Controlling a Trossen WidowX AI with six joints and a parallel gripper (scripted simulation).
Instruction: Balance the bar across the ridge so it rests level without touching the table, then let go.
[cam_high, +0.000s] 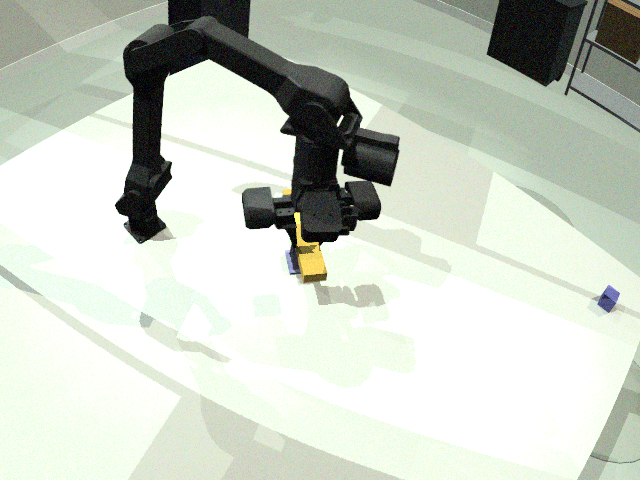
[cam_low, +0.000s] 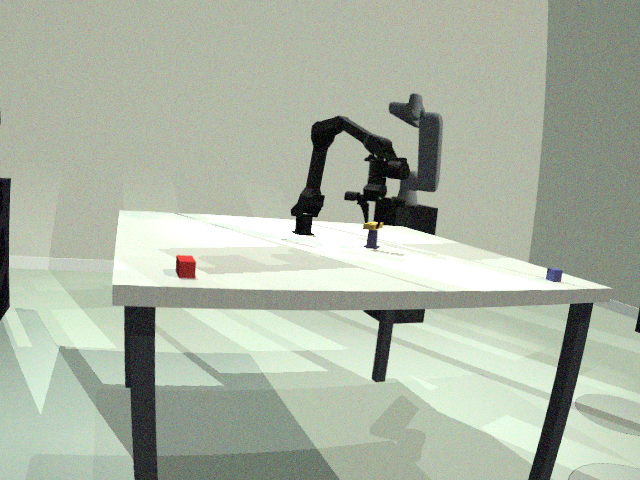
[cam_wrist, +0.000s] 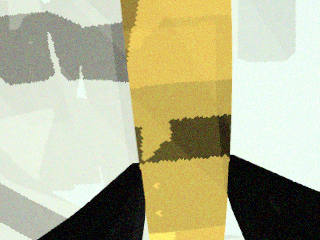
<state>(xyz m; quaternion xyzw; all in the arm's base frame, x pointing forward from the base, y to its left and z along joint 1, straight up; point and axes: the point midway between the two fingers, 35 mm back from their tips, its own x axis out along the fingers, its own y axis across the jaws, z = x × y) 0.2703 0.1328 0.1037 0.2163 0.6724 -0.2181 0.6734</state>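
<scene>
The yellow bar lies 2 cm to the left of my gripper tip and 2 cm behind it. Also, from my gripper tip: red cube (63 cm to the right, 47 cm ahead, 5 cm below); small blue cube (47 cm ahead, 37 cm to the left, 5 cm below).
</scene>
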